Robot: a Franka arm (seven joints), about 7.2 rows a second.
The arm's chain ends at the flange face. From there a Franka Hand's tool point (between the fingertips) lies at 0.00 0.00 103.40 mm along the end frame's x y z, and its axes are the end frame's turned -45 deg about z.
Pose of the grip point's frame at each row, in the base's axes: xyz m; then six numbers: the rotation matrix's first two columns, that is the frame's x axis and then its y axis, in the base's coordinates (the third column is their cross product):
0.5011 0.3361 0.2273 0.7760 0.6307 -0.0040 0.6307 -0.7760 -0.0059
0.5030 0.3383 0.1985 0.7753 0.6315 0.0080 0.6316 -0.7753 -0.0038
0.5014 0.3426 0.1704 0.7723 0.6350 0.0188 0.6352 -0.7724 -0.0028
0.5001 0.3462 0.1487 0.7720 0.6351 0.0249 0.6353 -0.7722 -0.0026
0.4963 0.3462 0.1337 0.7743 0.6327 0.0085 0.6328 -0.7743 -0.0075
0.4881 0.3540 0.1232 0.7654 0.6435 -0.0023 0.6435 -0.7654 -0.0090
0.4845 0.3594 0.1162 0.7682 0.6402 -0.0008 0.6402 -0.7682 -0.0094
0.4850 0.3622 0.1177 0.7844 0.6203 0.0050 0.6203 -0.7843 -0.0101
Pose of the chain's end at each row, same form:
0.5018 0.3359 0.3307 0.9947 -0.1027 -0.0070 -0.1027 -0.9947 -0.0013
0.5026 0.3375 0.3019 0.9948 -0.1017 0.0030 -0.1016 -0.9948 -0.0083
0.5001 0.3411 0.2738 0.9953 -0.0972 0.0113 -0.0969 -0.9952 -0.0153
0.4983 0.3444 0.2521 0.9951 -0.0969 0.0158 -0.0967 -0.9951 -0.0194
0.4961 0.3450 0.2371 0.9950 -0.1001 0.0007 -0.1001 -0.9949 -0.0113
0.4889 0.3534 0.2266 0.9962 -0.0862 -0.0080 -0.0862 -0.9962 -0.0047
0.4852 0.3587 0.2196 0.9959 -0.0905 -0.0072 -0.0905 -0.9959 -0.0061
0.4852 0.3611 0.2211 0.9933 -0.1160 -0.0036 -0.1160 -0.9932 -0.0107

